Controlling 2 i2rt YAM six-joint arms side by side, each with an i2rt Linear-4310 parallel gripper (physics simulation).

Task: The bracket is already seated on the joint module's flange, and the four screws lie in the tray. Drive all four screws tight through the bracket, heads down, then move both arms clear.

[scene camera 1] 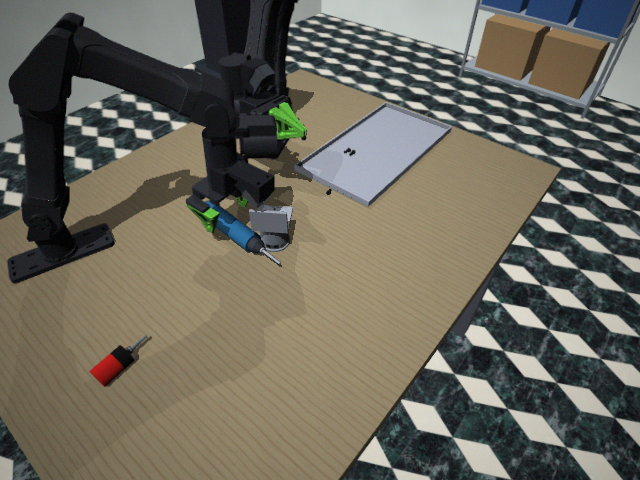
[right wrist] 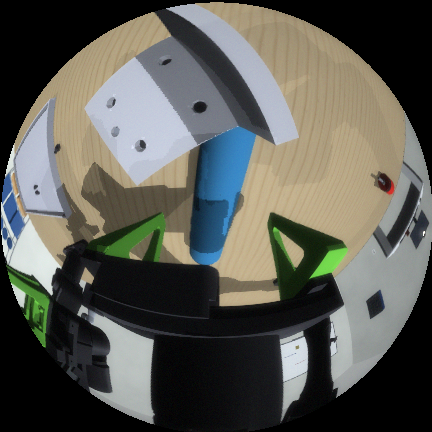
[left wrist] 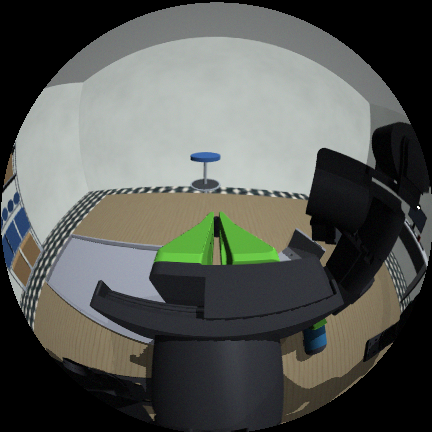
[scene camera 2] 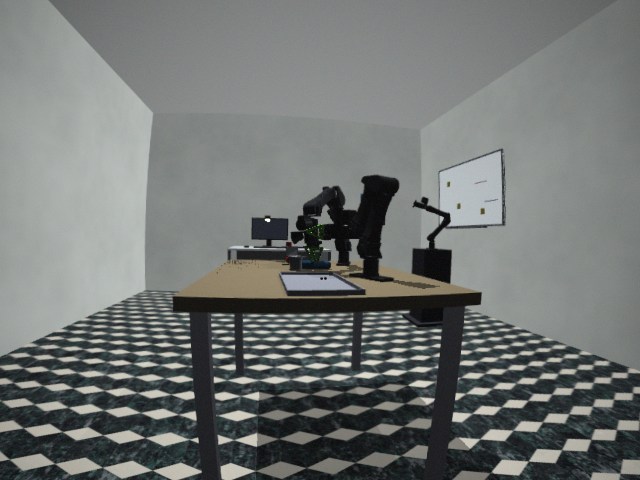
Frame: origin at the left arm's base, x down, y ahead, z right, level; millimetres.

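Seen in the pictures: left gripper, fingertip midpoint: point(scene camera 1: 305, 133) point(left wrist: 215, 217) point(scene camera 2: 306, 231); right gripper, fingertip midpoint: point(scene camera 1: 226, 218) point(right wrist: 215, 217) point(scene camera 2: 313, 261); left arm's base, origin of the base link: point(right wrist: 79, 253) point(scene camera 2: 370, 278); right arm's base, origin of the base link: point(scene camera 1: 62, 253) point(scene camera 2: 343, 264).
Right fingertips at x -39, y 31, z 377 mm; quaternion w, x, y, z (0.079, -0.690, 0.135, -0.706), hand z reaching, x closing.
Note:
Offsets run from my right fingertips to a thing's top centre. "spot": to the spot under its first point.
The grey bracket point(scene camera 1: 269, 221) point(left wrist: 304, 246) point(right wrist: 150, 120) sits on the joint module @(dx -25, dy +102, dz -3 mm) point(scene camera 1: 275, 242); its holes look open in the right wrist view. The blue screwdriver @(spot: dx +1, dy +31, dz +26 mm) point(scene camera 1: 235, 230) point(left wrist: 315, 342) point(right wrist: 227, 160) lies beside them, bit toward the front in scene camera 1. My right gripper point(scene camera 1: 225, 212) point(right wrist: 215, 217) is open, its fingers on either side of the handle's rear, not gripping it. My left gripper point(scene camera 1: 303, 133) point(left wrist: 215, 217) is shut on a small dark screw, mostly hidden between its tips, held above the table. Two screws @(dx +24, dy +171, dz -355 mm) point(scene camera 1: 349, 151) point(right wrist: 36, 189) lie in the tray @(dx +23, dy +245, dz -398 mm) point(scene camera 1: 392, 155) point(left wrist: 90, 260).
Another screw @(dx +28, dy +169, dz -186 mm) point(scene camera 1: 328, 191) point(right wrist: 57, 148) lies on the table just outside the tray's near edge. A red-handled tool with a black collar @(dx +5, dy -38, dz +327 mm) point(scene camera 1: 111, 365) point(right wrist: 385, 183) lies at the lower left in scene camera 1. The two arms are close together above the table.

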